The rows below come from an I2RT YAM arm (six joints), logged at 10 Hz.
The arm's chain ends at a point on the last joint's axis. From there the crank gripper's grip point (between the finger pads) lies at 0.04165 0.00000 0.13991 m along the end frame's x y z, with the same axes.
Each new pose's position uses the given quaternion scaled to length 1; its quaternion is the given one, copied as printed.
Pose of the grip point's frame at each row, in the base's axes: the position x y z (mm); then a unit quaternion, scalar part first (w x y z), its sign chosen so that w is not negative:
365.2, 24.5, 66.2, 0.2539, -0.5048, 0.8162, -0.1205
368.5, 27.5, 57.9, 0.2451, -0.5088, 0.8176, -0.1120
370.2, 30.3, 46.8, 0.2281, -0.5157, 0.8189, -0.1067
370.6, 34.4, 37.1, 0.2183, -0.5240, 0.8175, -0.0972
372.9, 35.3, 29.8, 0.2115, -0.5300, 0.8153, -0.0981
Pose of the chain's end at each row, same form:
305.2, 53.0, 196.2, 0.2539, -0.5048, 0.8162, -0.1205
311.6, 55.2, 189.4, 0.2451, -0.5088, 0.8176, -0.1120
317.7, 59.0, 179.9, 0.2281, -0.5157, 0.8189, -0.1067
321.2, 62.1, 171.7, 0.2183, -0.5240, 0.8175, -0.0972
324.6, 64.0, 164.5, 0.2115, -0.5300, 0.8153, -0.0981

